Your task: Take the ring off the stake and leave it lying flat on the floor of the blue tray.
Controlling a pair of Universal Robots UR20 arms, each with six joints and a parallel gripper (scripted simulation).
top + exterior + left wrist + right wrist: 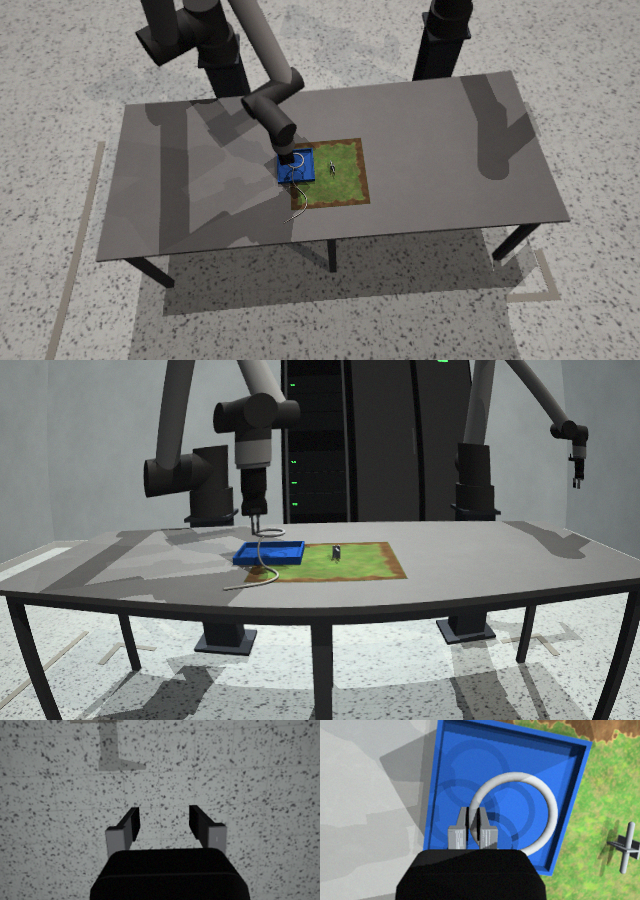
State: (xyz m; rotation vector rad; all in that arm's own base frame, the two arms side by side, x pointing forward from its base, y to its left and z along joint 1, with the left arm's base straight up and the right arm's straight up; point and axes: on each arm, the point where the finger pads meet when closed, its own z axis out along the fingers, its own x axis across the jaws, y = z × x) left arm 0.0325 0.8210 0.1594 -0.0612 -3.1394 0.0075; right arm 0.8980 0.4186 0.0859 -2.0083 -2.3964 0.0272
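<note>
My right hand is 4 cm to the right of the pale ring, 1 cm past it and 1 cm above it. The rest, counted from my right hand: green mat (20 cm to the left, 10 cm below, 5 cm ahead); blue tray (8 cm below, 4 cm to the left, 1 cm behind); grey stake (23 cm to the left, 7 cm below, 3 cm ahead).
</note>
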